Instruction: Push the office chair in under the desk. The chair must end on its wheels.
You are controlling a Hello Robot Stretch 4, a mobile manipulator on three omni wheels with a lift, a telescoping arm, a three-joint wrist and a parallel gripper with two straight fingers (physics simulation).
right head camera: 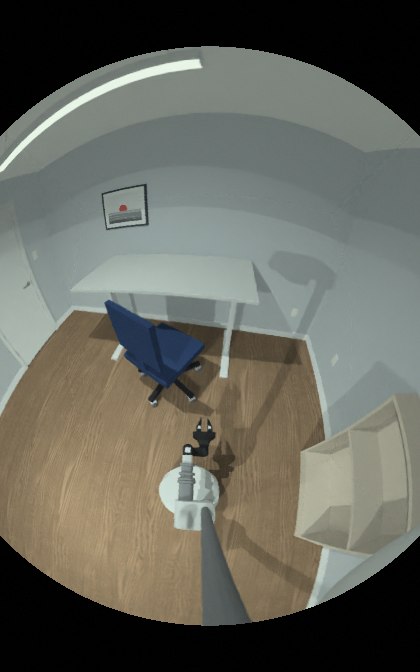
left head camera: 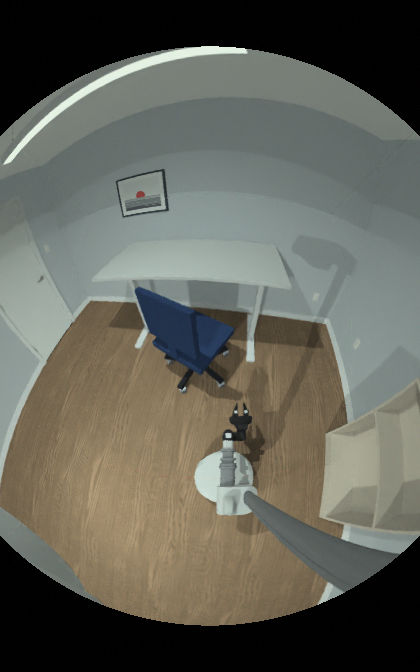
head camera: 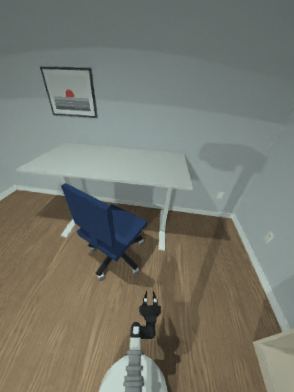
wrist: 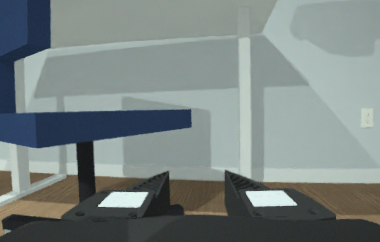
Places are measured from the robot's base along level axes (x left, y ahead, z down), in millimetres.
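Pixels of known places: gripper, fingertip midpoint: (head camera: 149,290) (wrist: 197,187).
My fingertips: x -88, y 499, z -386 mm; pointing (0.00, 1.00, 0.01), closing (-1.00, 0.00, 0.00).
Behind a point stands the place of what it marks.
The blue office chair (head camera: 90,215) {y 806, x 346, z -807 mm} (left head camera: 170,322) (right head camera: 135,337) (wrist: 110,125) {y 837, x 101, z -410 mm} stands upright on its wheels at the front of the white desk (head camera: 115,162) {y 1439, x 273, z -922 mm} (left head camera: 200,260) (right head camera: 175,275). Its backrest is at the front left, and its seat points back and to the right, between the desk legs. In the head view, much of its wheeled base is nearer than the desk feet. My gripper (head camera: 150,295) {y 499, x -88, z -386 mm} (left head camera: 241,406) (right head camera: 204,421) (wrist: 197,187) {y 499, x -88, z -386 mm} is open and empty. It is in front of the chair, a little to its right, apart from it. The wrist view shows the seat ahead on the left; the backrest is cut off.
The right desk leg (head camera: 166,210) {y 1390, x -313, z -347 mm} (wrist: 244,100) {y 1391, x -303, z -477 mm} is beyond the gripper. A beige shelf unit (left head camera: 376,470) (right head camera: 351,490) stands at the right wall. A door (left head camera: 30,290) is at the left. My round base (left head camera: 207,477) is behind the retracted arm. A framed picture (head camera: 70,92) {y 1986, x 814, z -1468 mm} hangs above the desk.
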